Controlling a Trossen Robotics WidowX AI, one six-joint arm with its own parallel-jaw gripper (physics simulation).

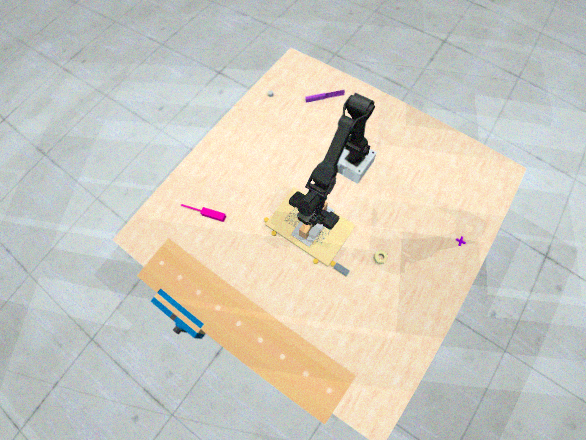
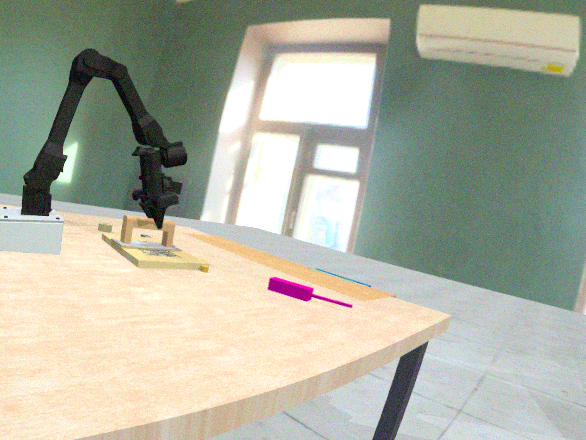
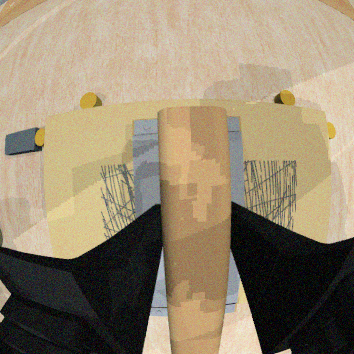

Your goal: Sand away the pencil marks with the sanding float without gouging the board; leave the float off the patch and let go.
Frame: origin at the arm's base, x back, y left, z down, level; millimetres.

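Seen in the pictures: gripper, fingertip midpoint: (image 2: 157,227) (image 3: 193,210); arm's base, origin of the base link: (image 1: 355,158) (image 2: 34,213).
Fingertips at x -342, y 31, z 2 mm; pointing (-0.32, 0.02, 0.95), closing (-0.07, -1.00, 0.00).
Observation:
Offsets run from my fingertips to a thing's middle. "spot": to the spot under its first point.
The sanding float, with its wooden handle @[spot: dx -40, dy +8, dz -22 mm] (image 1: 304,230) (image 2: 169,236) (image 3: 195,150) and flat grey plate @[spot: dx -9, dy +35, dz +49 mm] (image 3: 145,185), is upright over the middle of the yellow board @[dx +15, dy -8, dz +114 mm] (image 1: 341,231) (image 2: 150,263) (image 3: 70,145). The plate appears to lie flat on the board. Dark pencil marks @[spot: dx -4, dy -72, dz +54 mm] (image 2: 165,253) (image 3: 271,190) show on both sides of the plate; the board beneath it is hidden. My gripper (image 2: 159,225) (image 3: 193,210) is shut on the float's handle, one black finger on each side.
Yellow pegs (image 1: 273,233) (image 3: 89,100) stand at the board's edges. A grey block @[dx -51, dy +196, dz +66 mm] (image 1: 341,269) (image 3: 21,141) lies by one corner. A yellow ring @[dx +79, dy +286, dz +60 mm] (image 1: 376,259), a magenta screwdriver @[dx -215, dy -393, dz +59 mm] (image 1: 213,214) (image 2: 290,289), a purple bar @[dx +572, dy -357, dz +54 mm] (image 1: 325,96) and an orange strip (image 1: 250,331) are farther off.

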